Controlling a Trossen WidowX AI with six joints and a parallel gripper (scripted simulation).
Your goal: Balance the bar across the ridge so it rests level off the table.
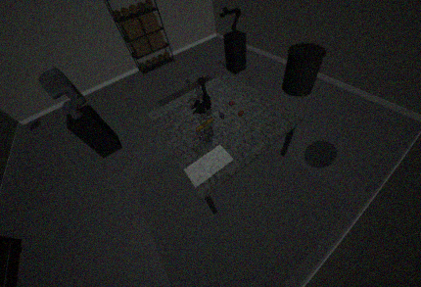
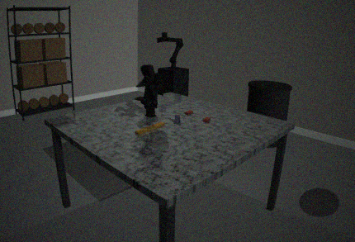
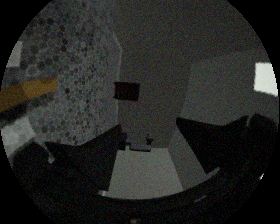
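Right now my gripper tip is 4 cm short of the yellow bar, 8 cm to the right of it and 24 cm above it.
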